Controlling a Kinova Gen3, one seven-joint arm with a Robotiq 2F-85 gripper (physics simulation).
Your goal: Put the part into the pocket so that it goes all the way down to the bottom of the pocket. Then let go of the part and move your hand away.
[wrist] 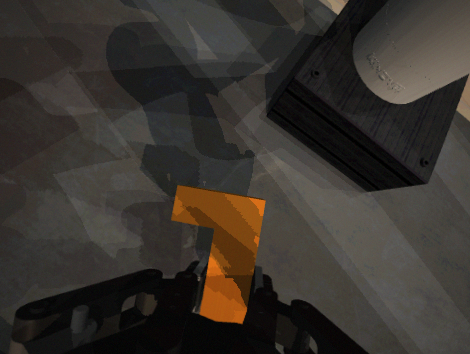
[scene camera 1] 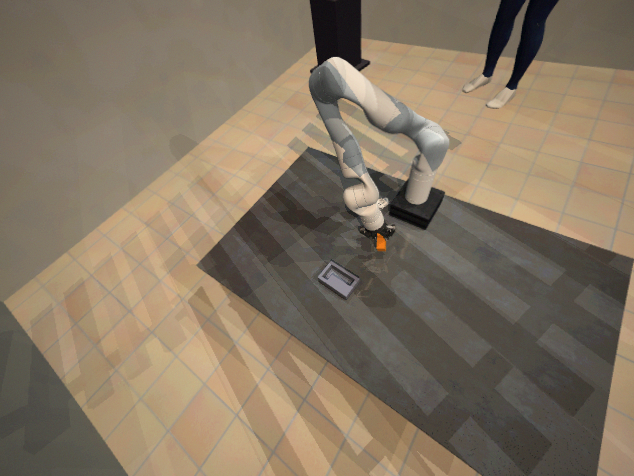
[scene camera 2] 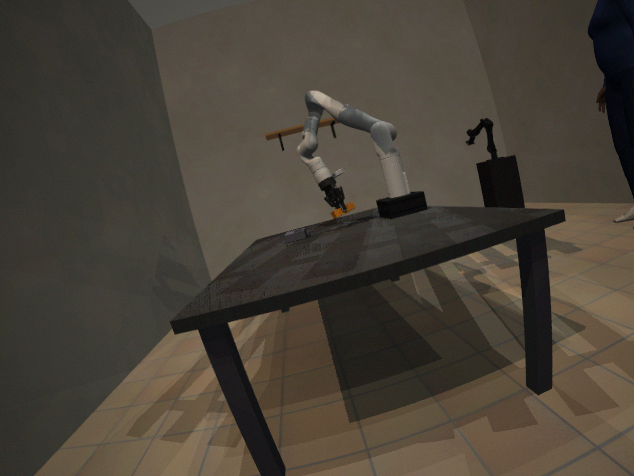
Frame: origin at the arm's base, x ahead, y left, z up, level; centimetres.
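Seen in the pictures: gripper, fingertip midpoint: [wrist: 230,273] [scene camera 1: 382,239] [scene camera 2: 343,212]; arm's base, origin of the base link: [wrist: 390,63] [scene camera 1: 416,195] [scene camera 2: 399,195].
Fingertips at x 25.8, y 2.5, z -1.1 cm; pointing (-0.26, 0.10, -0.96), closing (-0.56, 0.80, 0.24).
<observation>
Offsets run from my fingertips to a thing's top centre. Level surfaces: height alone.
The part @(dx +0.6, dy -1.6, dz +3.5 cm) [scene camera 1: 381,242] [scene camera 2: 343,210] [wrist: 235,240] is an orange L-shaped block. My gripper [scene camera 1: 378,235] [scene camera 2: 342,204] [wrist: 230,273] is shut on the long leg of the part and holds it above the table, tilted in the second scene view. The short leg points left at the far end in the wrist view. The grey block with the L-shaped pocket @(dx +23.3, dy -2.6, dz -3.2 cm) [scene camera 1: 337,285] [scene camera 2: 296,235] lies on the table, apart from the part and nearer the table's long edge in the first scene view. The pocket block does not show in the wrist view.
The dark table @(dz -6.8 cm) [scene camera 1: 435,327] [scene camera 2: 358,256] carries the arm's black base [scene camera 1: 417,207] [scene camera 2: 402,204] [wrist: 350,135], behind and to the right of the gripper in the first scene view. A black pedestal [scene camera 1: 336,35] [scene camera 2: 501,181] and a standing person [scene camera 1: 527,46] [scene camera 2: 617,102] are beyond the table.
</observation>
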